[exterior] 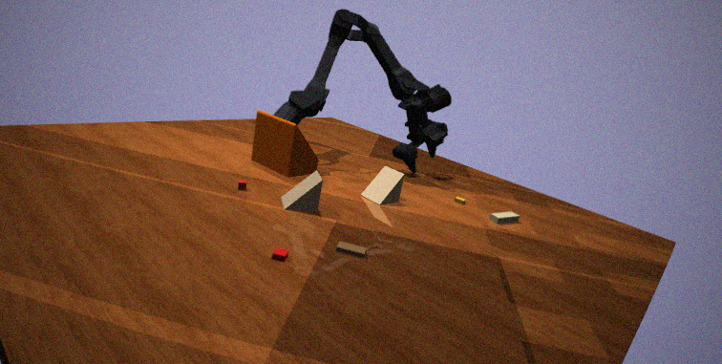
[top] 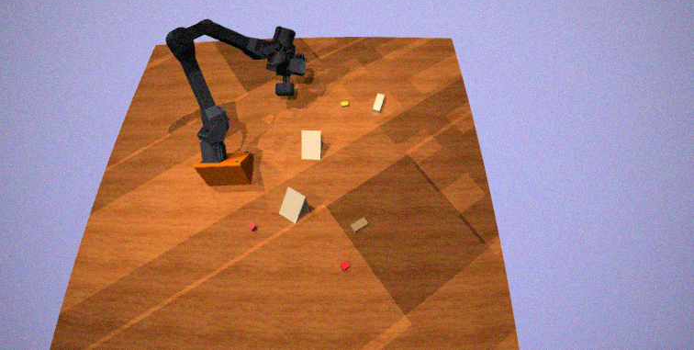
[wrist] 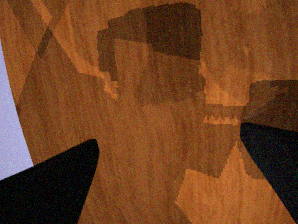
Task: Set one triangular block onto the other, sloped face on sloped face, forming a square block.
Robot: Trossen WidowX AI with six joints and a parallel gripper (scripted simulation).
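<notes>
Right now the triangular block is 290 mm to the right of my gripper tip and 100 mm ahead of it. Round my gripper tip: tan bar: 560 mm to the right, 260 mm ahead, 20 mm below; yellow piece: 200 mm ahead, 120 mm to the right, 20 mm below.
</notes>
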